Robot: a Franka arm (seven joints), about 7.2 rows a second.
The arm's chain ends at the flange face. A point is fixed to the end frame.
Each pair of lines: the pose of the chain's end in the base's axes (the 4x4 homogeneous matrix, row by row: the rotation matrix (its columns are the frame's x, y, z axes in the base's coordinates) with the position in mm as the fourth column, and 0 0 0 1 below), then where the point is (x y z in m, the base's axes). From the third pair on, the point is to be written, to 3 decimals.
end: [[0.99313 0.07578 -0.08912 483.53], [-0.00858 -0.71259 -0.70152 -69.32], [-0.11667 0.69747 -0.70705 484.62], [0 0 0 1]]
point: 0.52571 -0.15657 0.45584
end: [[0.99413 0.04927 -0.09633 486.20], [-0.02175 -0.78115 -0.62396 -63.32], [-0.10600 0.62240 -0.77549 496.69], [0 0 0 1]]
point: 0.52667 -0.14825 0.45968
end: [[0.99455 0.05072 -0.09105 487.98], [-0.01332 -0.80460 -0.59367 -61.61], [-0.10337 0.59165 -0.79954 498.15], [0 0 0 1]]
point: 0.529 -0.145 0.458
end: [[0.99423 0.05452 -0.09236 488.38], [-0.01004 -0.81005 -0.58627 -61.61], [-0.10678 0.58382 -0.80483 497.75], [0 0 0 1]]
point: 0.529 -0.144 0.457
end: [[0.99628 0.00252 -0.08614 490.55], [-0.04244 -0.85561 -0.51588 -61.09], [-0.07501 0.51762 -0.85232 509.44], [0 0 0 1]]
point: 0.530 -0.142 0.463
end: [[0.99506 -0.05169 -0.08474 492.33], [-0.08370 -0.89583 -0.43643 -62.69], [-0.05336 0.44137 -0.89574 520.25], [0 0 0 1]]
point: 0.529 -0.141 0.468
